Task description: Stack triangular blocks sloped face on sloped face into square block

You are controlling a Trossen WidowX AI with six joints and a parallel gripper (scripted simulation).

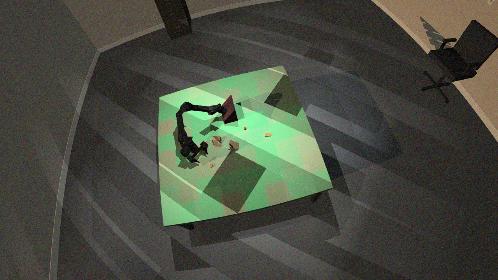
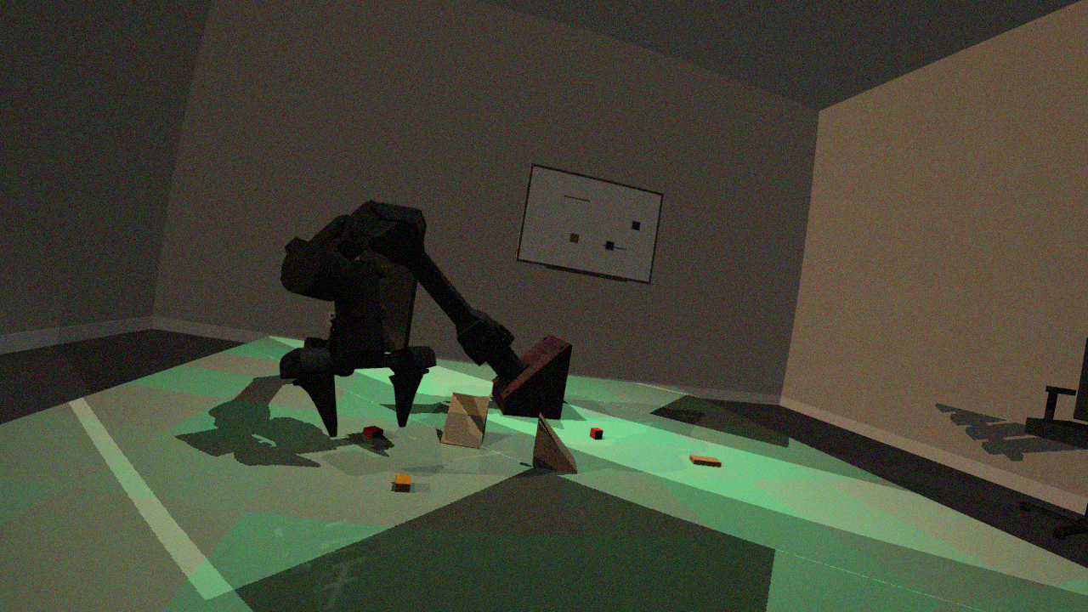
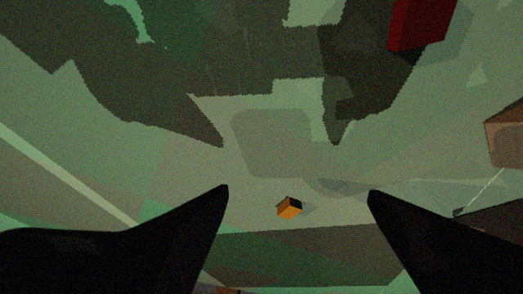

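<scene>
My gripper tip is 70 mm short of the orange cube, 40 mm to the right of it and 30 mm above it. From my gripper tip the other things lie so: small red cube (390 mm to the left, 140 mm behind, 30 mm below); then flat brown tile (530 mm to the left, 40 mm below, 10 mm behind).
</scene>
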